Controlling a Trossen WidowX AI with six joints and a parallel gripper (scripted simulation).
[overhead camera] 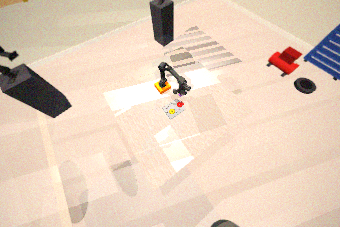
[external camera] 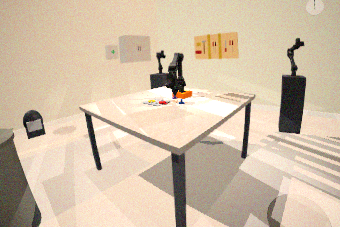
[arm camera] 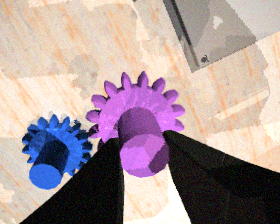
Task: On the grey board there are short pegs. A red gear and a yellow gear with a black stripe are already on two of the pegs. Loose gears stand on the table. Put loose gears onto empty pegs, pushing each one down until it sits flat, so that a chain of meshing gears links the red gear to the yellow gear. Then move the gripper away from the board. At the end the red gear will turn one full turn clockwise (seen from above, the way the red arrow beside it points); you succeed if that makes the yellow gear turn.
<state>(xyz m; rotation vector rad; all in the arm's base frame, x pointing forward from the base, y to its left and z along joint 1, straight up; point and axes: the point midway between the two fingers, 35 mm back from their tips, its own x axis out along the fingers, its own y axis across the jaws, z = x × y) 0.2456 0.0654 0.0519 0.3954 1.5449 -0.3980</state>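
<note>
The red gear lies 70 mm ahead of my gripper tip, 90 mm to the right of it and 50 mm below it. Round my gripper tip: yellow gear 70 mm ahead, 210 mm to the right, 50 mm below; purple gear 10 mm below; blue gear 70 mm to the left, 50 mm below.
</note>
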